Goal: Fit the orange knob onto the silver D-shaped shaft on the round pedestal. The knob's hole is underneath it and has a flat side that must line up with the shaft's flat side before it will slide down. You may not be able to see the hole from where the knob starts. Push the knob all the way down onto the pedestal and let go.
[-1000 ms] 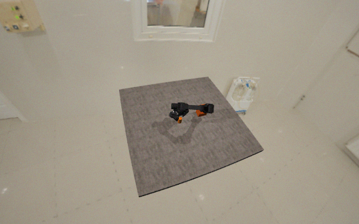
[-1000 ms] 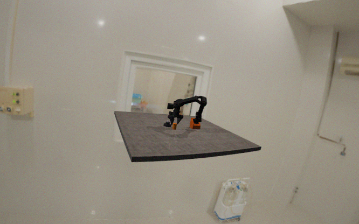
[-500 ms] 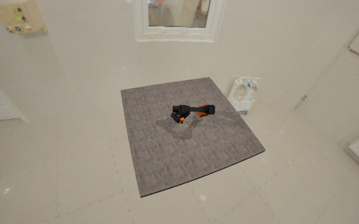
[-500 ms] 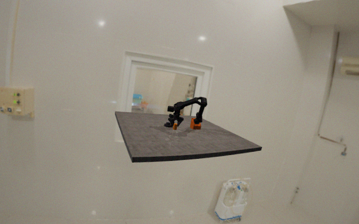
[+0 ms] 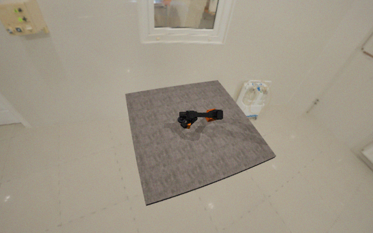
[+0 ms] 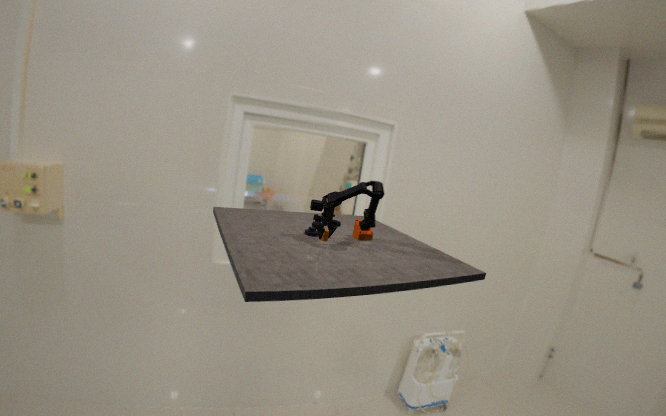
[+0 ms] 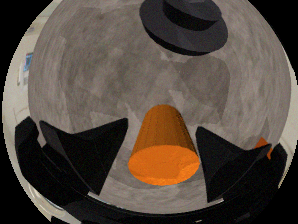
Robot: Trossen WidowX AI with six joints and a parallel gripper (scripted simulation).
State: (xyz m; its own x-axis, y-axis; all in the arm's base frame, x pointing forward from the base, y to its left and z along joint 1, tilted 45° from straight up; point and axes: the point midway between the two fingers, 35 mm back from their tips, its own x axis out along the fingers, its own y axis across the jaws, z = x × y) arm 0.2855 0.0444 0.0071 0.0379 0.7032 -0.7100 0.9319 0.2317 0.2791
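Right now my gripper tip is 30 mm short of the round pedestal, 110 mm to the left of it and 20 mm below it. Also, from my gripper tip: orange knob 30 mm above.
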